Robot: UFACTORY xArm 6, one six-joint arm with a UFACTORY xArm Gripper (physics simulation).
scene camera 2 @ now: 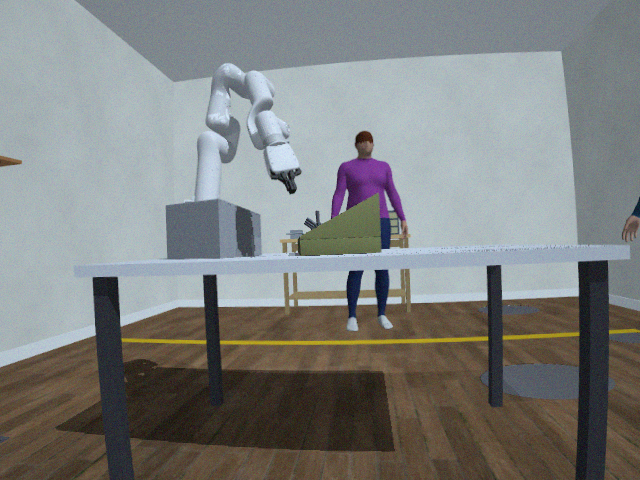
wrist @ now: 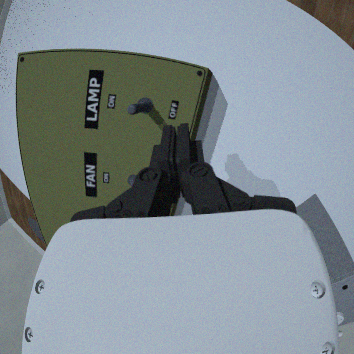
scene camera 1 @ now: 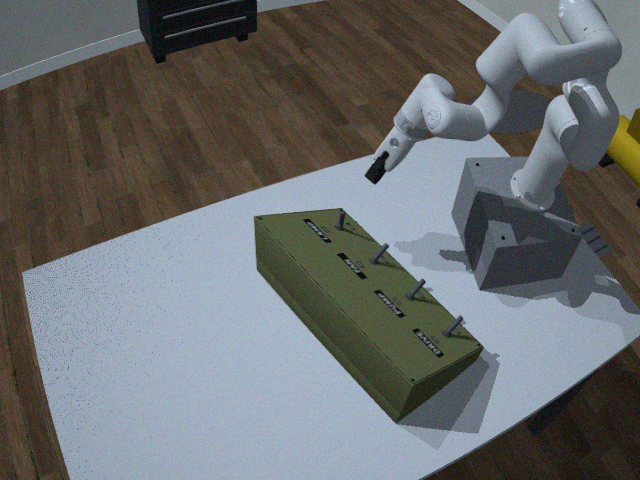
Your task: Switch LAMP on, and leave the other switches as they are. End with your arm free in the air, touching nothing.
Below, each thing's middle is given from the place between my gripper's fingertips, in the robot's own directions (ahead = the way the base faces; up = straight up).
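I see the olive sloped switch box (scene camera 1: pixel 396 346), and it sits 12 cm below my hand, 14 cm ahead of it and 19 cm to the left of it.
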